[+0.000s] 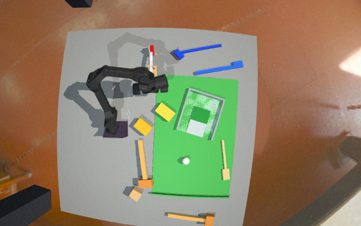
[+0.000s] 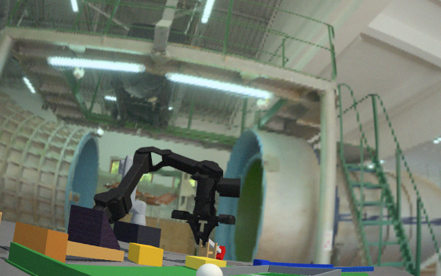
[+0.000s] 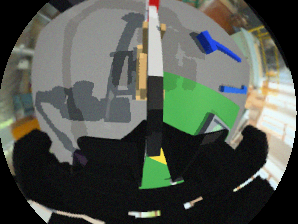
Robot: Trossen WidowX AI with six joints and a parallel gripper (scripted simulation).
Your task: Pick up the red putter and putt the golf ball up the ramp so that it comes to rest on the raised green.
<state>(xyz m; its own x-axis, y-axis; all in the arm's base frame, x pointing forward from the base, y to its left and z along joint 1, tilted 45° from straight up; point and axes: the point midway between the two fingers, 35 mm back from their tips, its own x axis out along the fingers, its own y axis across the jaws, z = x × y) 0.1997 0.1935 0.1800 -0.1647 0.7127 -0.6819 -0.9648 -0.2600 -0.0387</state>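
Right now the wooden stand is 2 cm behind my gripper tip, 8 cm to the left of it and 3 cm below it. Round my gripper tip: white golf ball 25 cm ahead, 38 cm to the right, 4 cm below; red putter 3 cm behind, 12 cm to the left; green mat 28 cm ahead, 25 cm to the right, 6 cm below.
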